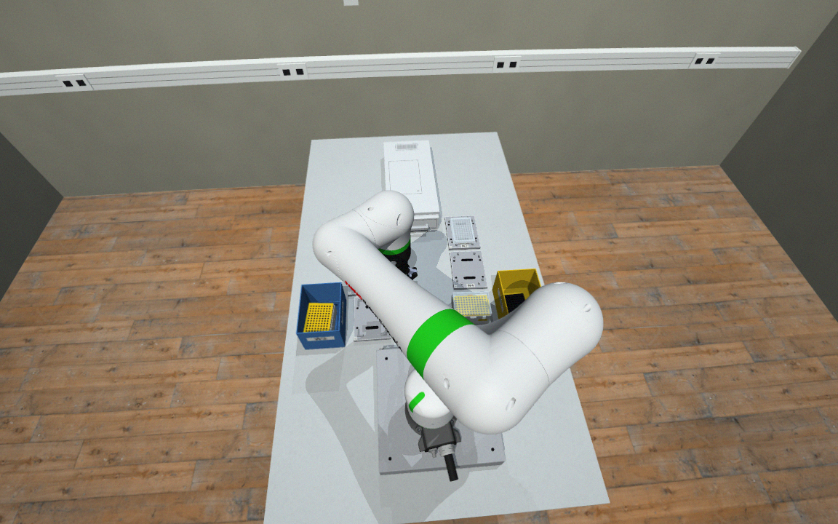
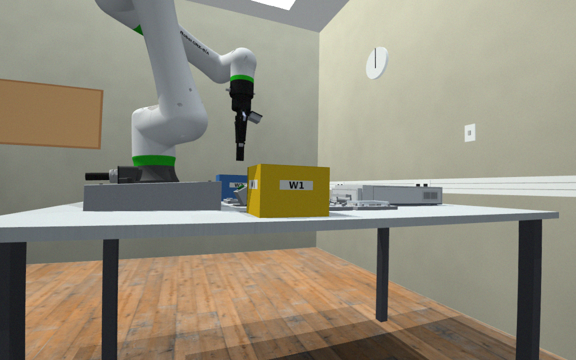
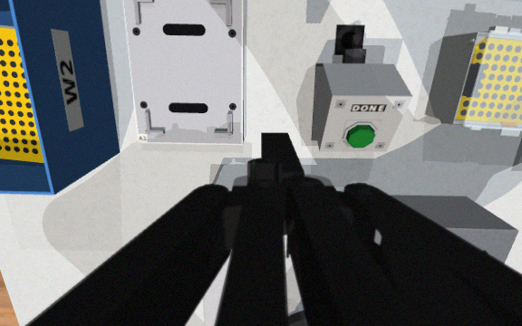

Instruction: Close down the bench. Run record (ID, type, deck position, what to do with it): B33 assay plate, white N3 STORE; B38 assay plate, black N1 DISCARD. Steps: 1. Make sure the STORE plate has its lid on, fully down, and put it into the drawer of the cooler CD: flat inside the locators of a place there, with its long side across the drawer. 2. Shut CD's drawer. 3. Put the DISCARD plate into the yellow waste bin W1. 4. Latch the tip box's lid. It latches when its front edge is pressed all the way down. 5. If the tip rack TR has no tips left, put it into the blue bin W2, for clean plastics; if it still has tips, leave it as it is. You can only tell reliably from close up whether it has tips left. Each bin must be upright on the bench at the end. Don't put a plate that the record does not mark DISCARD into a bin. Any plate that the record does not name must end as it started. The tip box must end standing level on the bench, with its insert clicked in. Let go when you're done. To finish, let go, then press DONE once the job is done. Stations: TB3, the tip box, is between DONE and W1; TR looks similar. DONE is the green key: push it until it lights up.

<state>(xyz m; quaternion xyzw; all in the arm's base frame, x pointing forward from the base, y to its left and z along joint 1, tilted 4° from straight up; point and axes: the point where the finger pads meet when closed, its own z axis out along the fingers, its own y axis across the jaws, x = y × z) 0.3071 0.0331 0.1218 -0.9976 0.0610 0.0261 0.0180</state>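
Now: the green DONE key 30 mm behind my hand, 90 mm to the right of it and 140 mm below it. Round my hand: tip rack TR: 50 mm ahead, 250 mm to the left, 160 mm below; then grey slotted nest: 60 mm ahead, 80 mm to the left, 200 mm below; then blue bin W2: 70 mm ahead, 230 mm to the left, 160 mm below.
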